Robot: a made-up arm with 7 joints. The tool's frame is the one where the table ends. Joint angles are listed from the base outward.
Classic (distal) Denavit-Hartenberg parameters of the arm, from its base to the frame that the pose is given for. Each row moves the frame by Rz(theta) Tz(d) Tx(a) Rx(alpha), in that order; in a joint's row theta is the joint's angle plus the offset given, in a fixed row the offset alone. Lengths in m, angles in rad.
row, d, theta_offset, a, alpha
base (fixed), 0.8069, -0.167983, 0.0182, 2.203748
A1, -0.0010, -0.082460, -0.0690, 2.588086
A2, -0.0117, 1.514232, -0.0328, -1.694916
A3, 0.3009, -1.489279, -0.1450, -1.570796
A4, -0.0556, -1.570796, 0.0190, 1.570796
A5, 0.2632, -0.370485, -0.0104, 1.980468
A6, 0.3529, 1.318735, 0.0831, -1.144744
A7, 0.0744, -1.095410, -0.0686, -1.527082
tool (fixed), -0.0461, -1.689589, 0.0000, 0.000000
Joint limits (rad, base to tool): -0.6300..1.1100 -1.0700..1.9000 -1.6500..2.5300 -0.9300..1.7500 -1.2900..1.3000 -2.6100..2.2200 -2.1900..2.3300
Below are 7 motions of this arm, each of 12 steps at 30 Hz.
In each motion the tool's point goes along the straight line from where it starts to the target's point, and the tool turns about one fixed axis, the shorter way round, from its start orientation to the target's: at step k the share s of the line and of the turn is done. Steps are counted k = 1, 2, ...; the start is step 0. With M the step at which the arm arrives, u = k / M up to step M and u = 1 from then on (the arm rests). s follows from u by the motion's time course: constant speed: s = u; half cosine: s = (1 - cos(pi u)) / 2; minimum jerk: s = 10 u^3 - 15 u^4 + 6 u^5.
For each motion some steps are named. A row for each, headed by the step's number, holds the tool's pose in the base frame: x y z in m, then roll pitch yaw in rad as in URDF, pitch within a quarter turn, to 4 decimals.
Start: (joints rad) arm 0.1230 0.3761 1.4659 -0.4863 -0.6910 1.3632 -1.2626
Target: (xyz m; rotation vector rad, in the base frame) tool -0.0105 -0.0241 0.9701 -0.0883 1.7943 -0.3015
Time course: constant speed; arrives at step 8
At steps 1, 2, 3, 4, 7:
1: -0.0163 0.0314 0.9443 -2.6159 0.9938 -2.6057
2: -0.0154 0.0235 0.9480 -2.5818 1.0297 -2.5926
3: -0.0146 0.0156 0.9517 -2.5446 1.0652 -2.5761
4: -0.0138 0.0076 0.9554 -2.5035 1.1004 -2.5556
7: -0.0113 -0.0162 0.9664 -2.3466 1.2027 -2.4593

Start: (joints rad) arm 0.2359 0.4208 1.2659 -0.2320 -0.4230 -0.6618 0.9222
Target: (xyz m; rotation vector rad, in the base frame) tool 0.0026 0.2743 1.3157 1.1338 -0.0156 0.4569
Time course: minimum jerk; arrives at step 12
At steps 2, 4, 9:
2: 0.0573 0.2116 1.1315 0.9041 0.0422 -0.1495
4: 0.0474 0.2230 1.1648 0.9512 -0.0010 -0.0533
9: 0.0085 0.2676 1.2959 1.0932 -0.2077 0.3085

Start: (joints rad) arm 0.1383 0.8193 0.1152 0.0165 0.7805 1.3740 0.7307
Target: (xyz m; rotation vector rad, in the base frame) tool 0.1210 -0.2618 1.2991 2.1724 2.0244 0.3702
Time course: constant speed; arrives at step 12
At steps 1, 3, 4, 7, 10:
1: -0.0842 -0.2178 1.3876 2.8698 0.0403 1.3206
3: -0.0469 -0.2258 1.3715 2.8702 0.0187 1.3552
4: -0.0282 -0.2298 1.3634 2.8702 0.0079 1.3725
7: 0.0277 -0.2418 1.3393 2.8688 -0.0245 1.4244
10: 0.0837 -0.2538 1.3152 2.8658 -0.0568 1.4765

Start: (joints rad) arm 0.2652 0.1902 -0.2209 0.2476 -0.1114 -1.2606 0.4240
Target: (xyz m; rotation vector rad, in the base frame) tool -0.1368 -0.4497 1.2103 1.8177 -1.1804 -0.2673
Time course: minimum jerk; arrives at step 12
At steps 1, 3, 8, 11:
1: -0.3002 -0.3982 1.1162 1.8565 -0.3730 -1.3952
3: -0.2840 -0.4033 1.1255 1.8875 -0.3590 -1.3574
8: -0.1713 -0.4388 1.1905 2.1125 -0.2936 -1.0870
11: -0.1376 -0.4494 1.2098 2.1816 -0.2856 -1.0049

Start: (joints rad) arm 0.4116 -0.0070 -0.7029 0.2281 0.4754 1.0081 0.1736
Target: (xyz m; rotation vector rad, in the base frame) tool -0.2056 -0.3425 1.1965 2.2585 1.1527 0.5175
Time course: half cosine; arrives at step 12
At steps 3, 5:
3: -0.4389 -0.3093 0.9066 2.2017 -0.6746 0.4989
5: -0.3776 -0.3180 0.9827 2.2469 -0.5106 0.6208

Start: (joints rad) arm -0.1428 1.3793 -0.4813 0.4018 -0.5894 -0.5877 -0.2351
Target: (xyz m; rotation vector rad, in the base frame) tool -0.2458 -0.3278 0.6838 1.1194 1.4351 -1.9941
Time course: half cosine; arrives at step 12
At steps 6, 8, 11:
6: -0.1385 -0.4229 0.7576 -1.1228 0.9154 -2.8426
8: -0.1921 -0.3753 0.7207 -1.2268 0.9378 -3.0775
11: -0.2421 -0.3310 0.6863 -1.3311 0.9448 2.9800

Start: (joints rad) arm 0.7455 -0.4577 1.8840 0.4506 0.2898 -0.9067 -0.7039
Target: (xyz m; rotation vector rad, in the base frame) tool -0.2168 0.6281 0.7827 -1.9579 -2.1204 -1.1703
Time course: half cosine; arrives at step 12
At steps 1, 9, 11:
1: -0.1741 0.6489 0.5713 3.1153 -0.4162 1.5834
9: -0.2104 0.6312 0.7512 2.6270 -0.5066 1.7750
11: -0.2161 0.6285 0.7790 2.5484 -0.5126 1.8089

